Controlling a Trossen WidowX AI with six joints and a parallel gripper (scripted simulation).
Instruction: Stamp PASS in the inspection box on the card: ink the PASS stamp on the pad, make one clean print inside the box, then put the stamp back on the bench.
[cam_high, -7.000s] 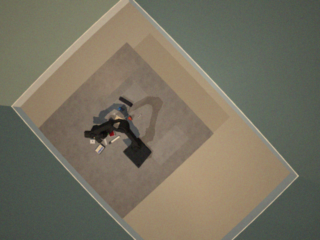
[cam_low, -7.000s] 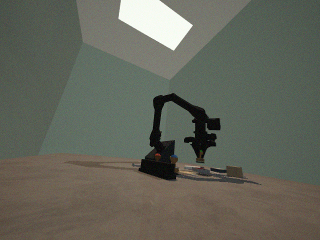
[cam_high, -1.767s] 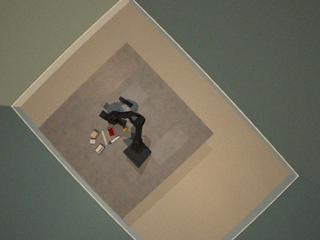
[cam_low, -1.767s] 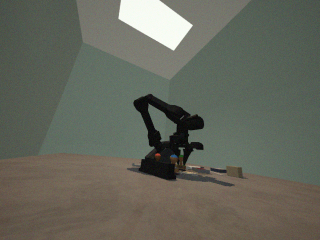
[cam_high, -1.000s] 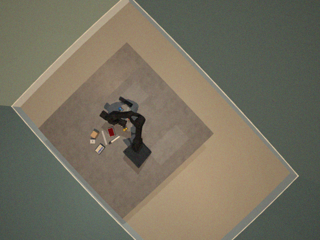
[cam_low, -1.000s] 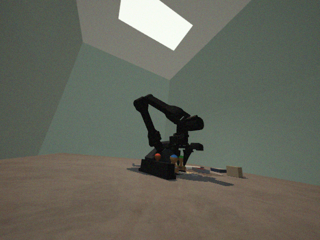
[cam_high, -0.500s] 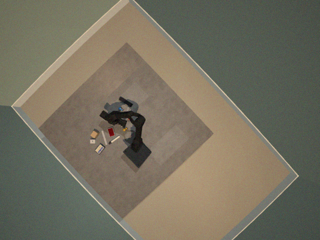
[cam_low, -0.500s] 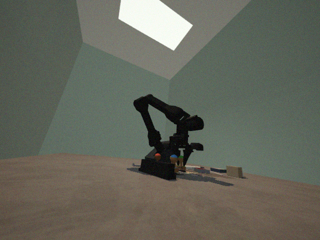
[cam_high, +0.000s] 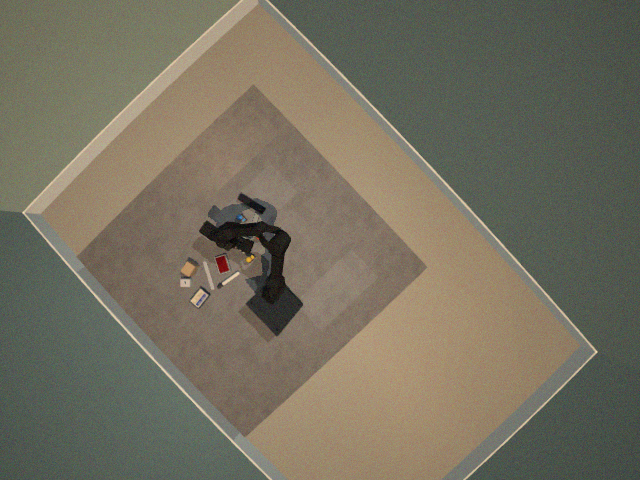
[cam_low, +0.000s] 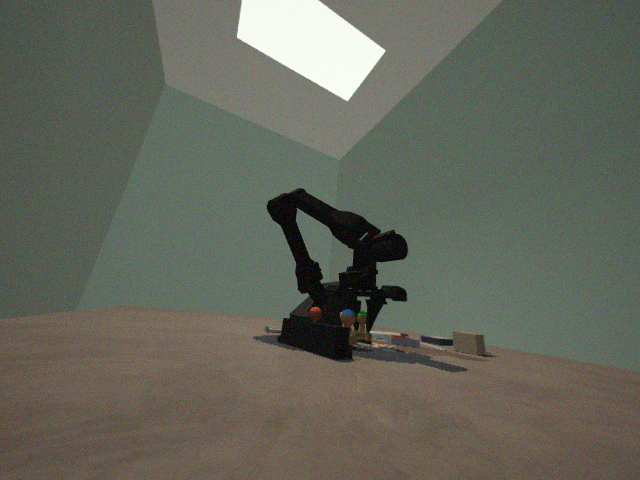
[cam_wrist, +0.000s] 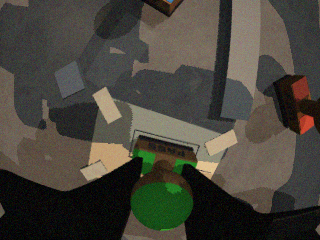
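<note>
My gripper tip is right at the green-knobbed stamp. The rest, counted from my gripper tip: red-knobbed stamp 80 mm to the right, 70 mm behind; then yellow-knobbed stamp 100 mm behind, 30 mm to the left; then cream card 30 mm below, 10 mm to the left.
</note>
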